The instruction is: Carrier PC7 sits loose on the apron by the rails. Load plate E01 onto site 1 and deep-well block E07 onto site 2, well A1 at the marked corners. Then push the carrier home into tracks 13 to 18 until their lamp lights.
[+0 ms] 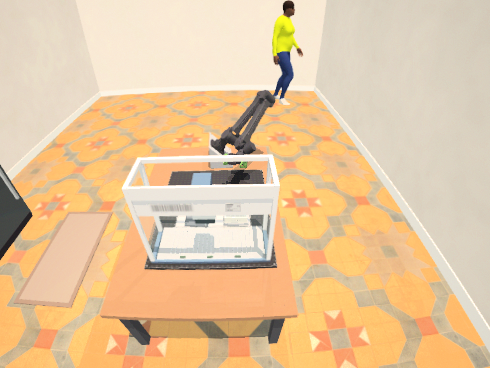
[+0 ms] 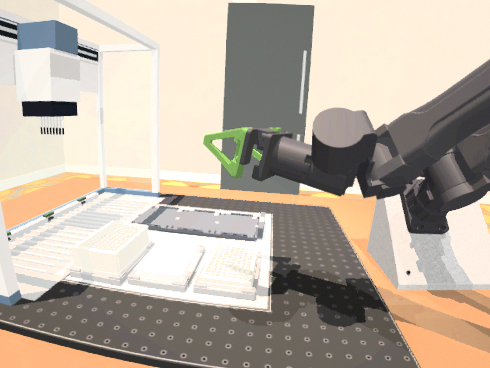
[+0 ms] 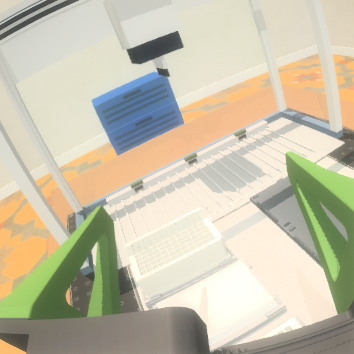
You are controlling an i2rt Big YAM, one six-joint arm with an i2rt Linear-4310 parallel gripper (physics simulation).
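Places are measured from the arm's base along level axes (x ahead, y left, z up), in metres.
Pixels of known places: gripper, fingertip midpoint: (image 1: 231, 165) (image 2: 220, 137) (image 3: 193, 188); arm's base at its link origin: (image 1: 216, 147) (image 2: 420, 207).
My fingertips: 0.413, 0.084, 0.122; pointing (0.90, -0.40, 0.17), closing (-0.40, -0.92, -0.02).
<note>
For each thing: its top centre in the pictures, then the offset to it from my fingertips, as dx, dy, dz. Level surfaces: height alone.
- long grey carrier at its top centre: (image 3: 343, 214) (image 2: 199, 213) +0.072, -0.203, -0.207
- tall white deep-well block at its top centre: (image 3: 169, 241) (image 2: 113, 235) (image 1: 235, 212) +0.192, +0.007, -0.183
- low plate with wells, top centre: (image 2: 231, 260) -0.027, +0.011, -0.211
- pipetting head at its top centre: (image 2: 48, 53) +0.413, -0.138, +0.164
- black perforated board at its surface level: dz -0.237
A long grey carrier (image 2: 205, 223) (image 3: 282, 210) lies on the white apron (image 2: 264, 302) (image 3: 265, 245), beside the slotted tracks (image 3: 165, 206). A tall white deep-well block (image 2: 112, 248) (image 3: 175, 250) stands nearest the tracks in the row of labware. Beside it are a low, smooth-topped white piece (image 2: 165, 265) (image 3: 225, 300) and a low plate with wells (image 2: 230, 265). Their labels and marked corners are not readable. My gripper (image 1: 235, 162) (image 2: 215, 142) (image 3: 193, 188) is open and empty, high above the apron, with its green fingers pointing toward the frame.
A white frame (image 1: 200, 193) (image 2: 155, 120) surrounds the tracks. A pipetting head (image 2: 50, 75) (image 3: 155, 35) hangs inside it. A black perforated board (image 2: 300, 225) lies under the apron. A blue drawer unit (image 3: 140, 115) stands beyond. A person (image 1: 285, 45) is in the back of the room.
</note>
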